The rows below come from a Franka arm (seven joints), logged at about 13 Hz.
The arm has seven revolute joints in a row. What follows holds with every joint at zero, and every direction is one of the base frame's.
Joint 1 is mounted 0.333 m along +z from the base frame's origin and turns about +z.
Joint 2 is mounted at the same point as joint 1 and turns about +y.
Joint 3 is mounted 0.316 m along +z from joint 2 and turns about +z.
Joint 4 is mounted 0.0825 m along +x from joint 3 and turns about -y.
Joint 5 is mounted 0.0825 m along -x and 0.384 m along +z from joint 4 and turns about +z.
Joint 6 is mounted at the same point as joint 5 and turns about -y.
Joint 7 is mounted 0.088 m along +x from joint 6 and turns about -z.
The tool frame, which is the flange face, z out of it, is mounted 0.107 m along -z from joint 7; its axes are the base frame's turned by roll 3.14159, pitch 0 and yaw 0 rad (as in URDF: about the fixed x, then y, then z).
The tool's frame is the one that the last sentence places.
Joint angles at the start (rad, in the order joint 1, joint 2, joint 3, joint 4, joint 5, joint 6, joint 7): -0.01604, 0.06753, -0.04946, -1.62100, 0.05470, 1.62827, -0.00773
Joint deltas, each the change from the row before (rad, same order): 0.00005, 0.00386, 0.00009, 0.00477, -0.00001, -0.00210, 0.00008; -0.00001, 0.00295, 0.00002, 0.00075, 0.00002, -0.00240, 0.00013; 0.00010, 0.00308, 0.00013, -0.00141, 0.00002, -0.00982, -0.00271; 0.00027, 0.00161, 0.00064, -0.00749, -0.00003, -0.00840, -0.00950; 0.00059, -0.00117, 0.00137, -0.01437, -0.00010, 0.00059, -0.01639; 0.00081, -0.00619, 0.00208, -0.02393, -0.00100, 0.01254, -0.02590; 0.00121, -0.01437, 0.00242, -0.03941, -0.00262, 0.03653, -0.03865; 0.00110, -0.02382, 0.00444, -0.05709, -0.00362, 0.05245, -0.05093; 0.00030, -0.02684, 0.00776, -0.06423, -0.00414, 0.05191, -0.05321; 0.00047, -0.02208, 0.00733, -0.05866, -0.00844, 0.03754, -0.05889; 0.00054, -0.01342, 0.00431, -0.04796, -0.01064, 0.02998, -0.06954; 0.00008, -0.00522, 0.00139, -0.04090, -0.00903, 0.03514, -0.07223
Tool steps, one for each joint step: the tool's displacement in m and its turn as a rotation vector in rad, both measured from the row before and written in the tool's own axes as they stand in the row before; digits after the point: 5 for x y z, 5 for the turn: 0.00103, -0.00013, 0.00009, -0.00019, -0.00120, -0.00011; 0.00057, 0.00003, 0.00151, -0.00010, -0.00459, 0.00024; -0.00030, -0.00005, 0.00326, -0.00002, -0.01431, -0.00269; -0.00080, -0.00029, 0.00520, 0.00010, -0.01753, -0.00991; -0.00085, -0.00075, 0.00617, 0.00019, -0.01270, -0.01763; -0.00135, -0.00105, 0.00696, -0.00066, -0.00537, -0.02787; -0.00184, -0.00113, 0.00784, -0.00323, 0.01110, -0.04116; -0.00399, -0.00216, 0.00989, -0.00549, 0.01838, -0.05527; -0.00577, -0.00398, 0.01190, -0.00636, 0.01326, -0.06030; -0.00630, -0.00406, 0.01315, -0.00847, -0.00132, -0.06705; -0.00480, -0.00247, 0.01332, -0.00889, -0.00764, -0.07595; -0.00259, -0.00053, 0.01379, -0.00814, -0.00375, -0.07547
